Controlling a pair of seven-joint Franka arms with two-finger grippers.
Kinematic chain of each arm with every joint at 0, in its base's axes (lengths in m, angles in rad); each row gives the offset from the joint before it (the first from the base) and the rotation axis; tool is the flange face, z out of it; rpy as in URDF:
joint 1: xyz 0 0 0.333 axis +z
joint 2: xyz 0 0 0 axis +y
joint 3: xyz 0 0 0.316 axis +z
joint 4: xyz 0.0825 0 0 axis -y
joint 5: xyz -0.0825 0 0.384 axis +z
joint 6: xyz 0 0 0 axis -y
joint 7: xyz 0.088 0 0 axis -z
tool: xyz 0 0 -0.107 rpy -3.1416 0 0
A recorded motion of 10 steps. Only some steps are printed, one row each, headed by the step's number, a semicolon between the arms.
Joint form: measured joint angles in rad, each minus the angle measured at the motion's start. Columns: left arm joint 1, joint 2, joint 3, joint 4, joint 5, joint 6, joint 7; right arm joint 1, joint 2, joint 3, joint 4, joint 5, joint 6, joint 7.
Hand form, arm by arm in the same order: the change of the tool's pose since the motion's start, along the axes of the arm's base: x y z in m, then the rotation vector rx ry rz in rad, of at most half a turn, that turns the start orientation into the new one. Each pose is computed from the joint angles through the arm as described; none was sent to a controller.
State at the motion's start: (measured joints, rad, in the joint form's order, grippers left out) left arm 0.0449 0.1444 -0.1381 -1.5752 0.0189 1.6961 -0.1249; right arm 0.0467 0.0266 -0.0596 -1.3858 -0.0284 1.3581 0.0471
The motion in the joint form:
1: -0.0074 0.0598 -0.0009 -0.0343 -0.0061 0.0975 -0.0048; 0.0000 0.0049 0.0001 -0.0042 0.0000 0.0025 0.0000
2: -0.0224 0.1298 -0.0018 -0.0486 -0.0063 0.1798 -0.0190; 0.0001 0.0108 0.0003 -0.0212 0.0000 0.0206 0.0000
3: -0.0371 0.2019 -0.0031 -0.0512 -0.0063 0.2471 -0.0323; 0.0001 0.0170 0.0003 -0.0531 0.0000 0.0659 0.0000
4: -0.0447 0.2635 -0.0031 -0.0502 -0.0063 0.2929 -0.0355; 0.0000 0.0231 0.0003 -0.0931 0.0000 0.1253 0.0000
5: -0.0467 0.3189 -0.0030 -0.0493 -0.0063 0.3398 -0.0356; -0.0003 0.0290 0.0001 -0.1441 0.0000 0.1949 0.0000
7: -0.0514 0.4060 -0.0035 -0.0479 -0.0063 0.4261 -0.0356; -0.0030 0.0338 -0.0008 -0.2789 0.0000 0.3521 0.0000
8: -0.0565 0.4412 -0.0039 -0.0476 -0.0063 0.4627 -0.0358; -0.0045 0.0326 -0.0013 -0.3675 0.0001 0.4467 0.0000
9: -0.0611 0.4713 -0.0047 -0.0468 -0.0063 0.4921 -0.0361; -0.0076 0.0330 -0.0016 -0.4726 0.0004 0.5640 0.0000
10: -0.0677 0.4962 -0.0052 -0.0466 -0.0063 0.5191 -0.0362; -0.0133 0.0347 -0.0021 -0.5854 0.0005 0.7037 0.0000
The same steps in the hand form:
1: 0.0182 -0.0061 -0.0444 -0.0148 -0.0025 -0.0023; 0.0021 0.0001 -0.0043 -0.0002 0.0066 0.0002
2: 0.0348 -0.0166 -0.0881 -0.0244 0.0001 -0.0027; 0.0065 0.0004 -0.0137 -0.0006 0.0114 0.0010
3: 0.0483 -0.0275 -0.1299 -0.0335 0.0084 -0.0032; 0.0139 0.0005 -0.0279 -0.0012 0.0042 0.0023
4: 0.0572 -0.0329 -0.1659 -0.0399 0.0238 -0.0055; 0.0222 0.0005 -0.0448 -0.0018 -0.0091 0.0039
5: 0.0643 -0.0347 -0.1983 -0.0462 0.0319 -0.0049; 0.0305 0.0003 -0.0661 -0.0024 -0.0217 0.0054
7: 0.0732 -0.0390 -0.2490 -0.0578 0.0322 -0.0052; 0.0408 -0.0016 -0.1194 -0.0027 -0.0393 0.0063
8: 0.0754 -0.0431 -0.2697 -0.0627 0.0310 -0.0081; 0.0417 -0.0026 -0.1530 -0.0021 -0.0464 0.0070
9: 0.0765 -0.0469 -0.2873 -0.0668 0.0313 -0.0110; 0.0396 -0.0042 -0.1933 -0.0012 -0.0582 0.0066
10: 0.0769 -0.0519 -0.3019 -0.0704 0.0295 -0.0160; 0.0341 -0.0073 -0.2353 -0.0005 -0.0834 0.0040

